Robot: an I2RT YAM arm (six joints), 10 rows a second.
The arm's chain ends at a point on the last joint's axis. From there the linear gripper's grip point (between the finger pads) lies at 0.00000 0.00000 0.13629 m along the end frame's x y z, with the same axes.
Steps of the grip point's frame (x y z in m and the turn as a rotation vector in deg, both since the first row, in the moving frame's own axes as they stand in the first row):
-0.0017, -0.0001, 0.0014, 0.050, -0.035, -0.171
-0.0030, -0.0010, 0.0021, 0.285, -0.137, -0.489
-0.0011, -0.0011, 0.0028, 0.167, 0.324, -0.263
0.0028, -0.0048, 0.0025, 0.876, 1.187, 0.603
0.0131, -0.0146, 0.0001, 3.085, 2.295, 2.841
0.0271, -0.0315, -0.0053, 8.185, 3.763, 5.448
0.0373, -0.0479, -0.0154, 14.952, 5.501, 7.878
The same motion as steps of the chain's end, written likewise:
-0.0016, 0.0000, 0.0014, 0.050, -0.035, -0.171
-0.0027, -0.0003, 0.0021, 0.285, -0.137, -0.489
-0.0019, -0.0007, 0.0028, 0.167, 0.324, -0.263
0.0000, -0.0027, 0.0025, 0.876, 1.187, 0.603
0.0075, -0.0074, 0.0004, 3.085, 2.295, 2.841
0.0173, -0.0126, -0.0036, 8.185, 3.763, 5.448
0.0220, -0.0138, -0.0102, 14.952, 5.501, 7.878

